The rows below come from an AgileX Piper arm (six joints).
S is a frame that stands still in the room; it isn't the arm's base.
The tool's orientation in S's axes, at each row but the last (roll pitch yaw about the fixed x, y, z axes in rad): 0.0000, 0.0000, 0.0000; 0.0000, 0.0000, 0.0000; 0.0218, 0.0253, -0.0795; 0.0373, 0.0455, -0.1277; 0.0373, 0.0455, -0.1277; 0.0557, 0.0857, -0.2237; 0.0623, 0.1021, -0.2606; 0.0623, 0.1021, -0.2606; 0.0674, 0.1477, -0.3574; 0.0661, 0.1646, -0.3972; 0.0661, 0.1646, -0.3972; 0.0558, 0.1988, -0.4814; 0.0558, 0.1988, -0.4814
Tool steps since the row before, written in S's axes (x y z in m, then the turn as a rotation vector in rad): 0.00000, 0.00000, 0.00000, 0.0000, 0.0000, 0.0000; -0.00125, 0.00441, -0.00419, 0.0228, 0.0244, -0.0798; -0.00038, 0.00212, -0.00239, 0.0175, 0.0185, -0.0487; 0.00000, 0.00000, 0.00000, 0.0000, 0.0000, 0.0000; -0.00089, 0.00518, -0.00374, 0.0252, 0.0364, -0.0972; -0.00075, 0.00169, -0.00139, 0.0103, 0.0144, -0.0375; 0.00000, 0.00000, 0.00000, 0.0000, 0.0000, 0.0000; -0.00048, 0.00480, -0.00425, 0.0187, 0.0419, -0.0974; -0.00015, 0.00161, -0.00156, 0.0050, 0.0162, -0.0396; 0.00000, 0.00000, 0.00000, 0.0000, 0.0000, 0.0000; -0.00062, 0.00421, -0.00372, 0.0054, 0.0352, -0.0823; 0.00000, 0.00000, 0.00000, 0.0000, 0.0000, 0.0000; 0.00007, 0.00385, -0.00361, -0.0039, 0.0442, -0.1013
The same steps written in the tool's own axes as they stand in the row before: 0.00000, 0.00000, 0.00000, 0.0000, 0.0000, 0.0000; -0.00125, 0.00441, -0.00419, 0.0228, 0.0244, -0.0798; -0.00049, 0.00203, -0.00245, 0.0172, 0.0188, -0.0487; 0.00000, 0.00000, 0.00000, 0.0000, 0.0000, 0.0000; -0.00137, 0.00488, -0.00399, 0.0248, 0.0357, -0.0976; -0.00098, 0.00140, -0.00156, 0.0100, 0.0143, -0.0376; 0.00000, 0.00000, 0.00000, 0.0000, 0.0000, 0.0000; -0.00126, 0.00423, -0.00467, 0.0172, 0.0392, -0.0988; -0.00047, 0.00134, -0.00174, 0.0049, 0.0142, -0.0404; 0.00000, 0.00000, 0.00000, 0.0000, 0.0000, 0.0000; -0.00156, 0.00337, -0.00426, 0.0050, 0.0290, -0.0847; 0.00000, 0.00000, 0.00000, 0.0000, 0.0000, 0.0000; -0.00097, 0.00322, -0.00406, -0.0034, 0.0315, -0.1060
